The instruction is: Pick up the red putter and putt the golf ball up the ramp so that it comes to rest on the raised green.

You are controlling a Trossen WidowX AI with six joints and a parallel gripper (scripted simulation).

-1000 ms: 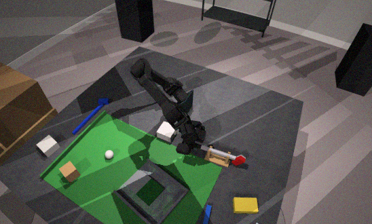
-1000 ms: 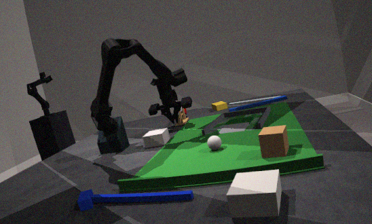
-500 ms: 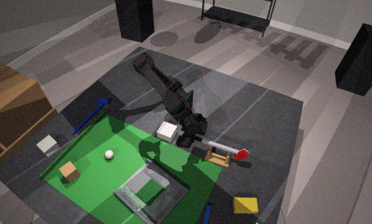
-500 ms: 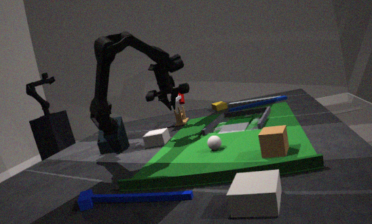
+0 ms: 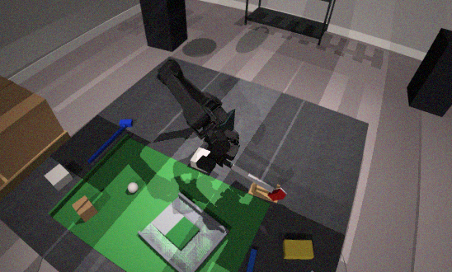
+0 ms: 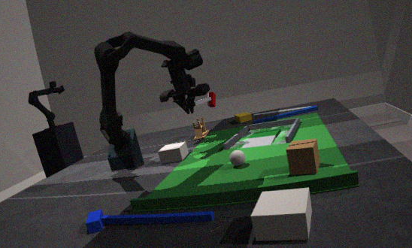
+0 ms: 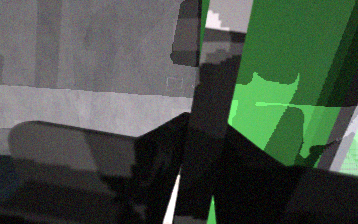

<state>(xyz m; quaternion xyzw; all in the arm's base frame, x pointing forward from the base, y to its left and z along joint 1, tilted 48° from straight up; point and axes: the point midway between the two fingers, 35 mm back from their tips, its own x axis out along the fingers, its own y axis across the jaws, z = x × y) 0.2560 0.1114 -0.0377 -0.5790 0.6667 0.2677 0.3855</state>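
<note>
My gripper tip is now 2 cm short of the red putter, 11 cm to the right of it and 2 cm below it. Also, from my gripper tip: turf 22 cm ahead, 17 cm to the right, 13 cm below; white golf ball 19 cm ahead, 31 cm to the right, 11 cm below; yellow block 15 cm ahead, 36 cm to the left, 12 cm below.
</note>
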